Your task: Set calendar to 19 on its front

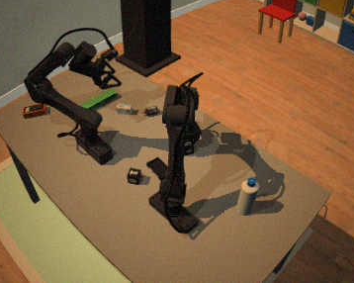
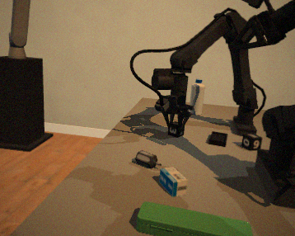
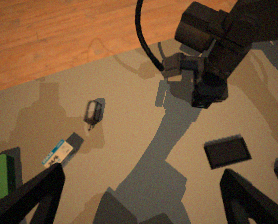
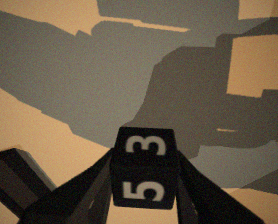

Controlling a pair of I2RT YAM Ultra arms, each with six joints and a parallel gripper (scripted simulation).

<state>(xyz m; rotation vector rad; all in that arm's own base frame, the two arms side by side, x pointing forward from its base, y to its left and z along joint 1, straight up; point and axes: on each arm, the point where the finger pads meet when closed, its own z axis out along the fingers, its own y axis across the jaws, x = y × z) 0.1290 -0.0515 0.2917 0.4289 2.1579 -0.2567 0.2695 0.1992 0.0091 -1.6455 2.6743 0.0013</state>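
The black cube lies 26 cm behind my right hand, 3 cm to the left of it and 1 cm below it. The rest, counted from my right hand: blue-and-white box 2 cm behind, 38 cm to the left, 1 cm below; then green box 7 cm behind, 53 cm to the left, 1 cm below; then dark grey object 5 cm ahead, 28 cm to the left, 1 cm below.
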